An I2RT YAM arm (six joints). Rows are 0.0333 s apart.
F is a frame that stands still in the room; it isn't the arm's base.
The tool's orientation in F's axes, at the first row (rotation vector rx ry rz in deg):
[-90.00 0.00 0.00]
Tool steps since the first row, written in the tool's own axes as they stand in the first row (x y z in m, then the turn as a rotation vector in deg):
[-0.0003 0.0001 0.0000 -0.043 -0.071 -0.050]
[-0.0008 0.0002 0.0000 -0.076 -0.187 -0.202]
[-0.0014 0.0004 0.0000 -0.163 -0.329 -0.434]
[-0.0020 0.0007 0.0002 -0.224 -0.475 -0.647]
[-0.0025 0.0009 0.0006 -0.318 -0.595 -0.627]
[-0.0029 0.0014 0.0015 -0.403 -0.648 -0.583]
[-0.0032 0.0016 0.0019 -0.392 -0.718 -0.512]
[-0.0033 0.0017 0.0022 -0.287 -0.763 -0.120]
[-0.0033 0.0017 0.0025 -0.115 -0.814 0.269]
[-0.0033 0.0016 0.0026 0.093 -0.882 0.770]
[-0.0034 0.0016 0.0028 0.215 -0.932 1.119]
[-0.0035 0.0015 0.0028 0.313 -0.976 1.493]
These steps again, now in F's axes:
[-0.0003 0.0000 -0.0001 -0.043 -0.050 0.071]
[-0.0008 0.0000 -0.0002 -0.076 -0.202 0.187]
[-0.0014 0.0000 -0.0004 -0.163 -0.434 0.329]
[-0.0020 0.0002 -0.0007 -0.224 -0.647 0.475]
[-0.0025 0.0006 -0.0009 -0.318 -0.627 0.595]
[-0.0029 0.0015 -0.0014 -0.403 -0.583 0.648]
[-0.0032 0.0019 -0.0016 -0.392 -0.512 0.718]
[-0.0033 0.0022 -0.0017 -0.287 -0.120 0.763]
[-0.0033 0.0025 -0.0017 -0.115 0.269 0.814]
[-0.0033 0.0026 -0.0016 0.093 0.770 0.882]
[-0.0034 0.0028 -0.0016 0.215 1.119 0.932]
[-0.0035 0.0028 -0.0015 0.313 1.493 0.976]

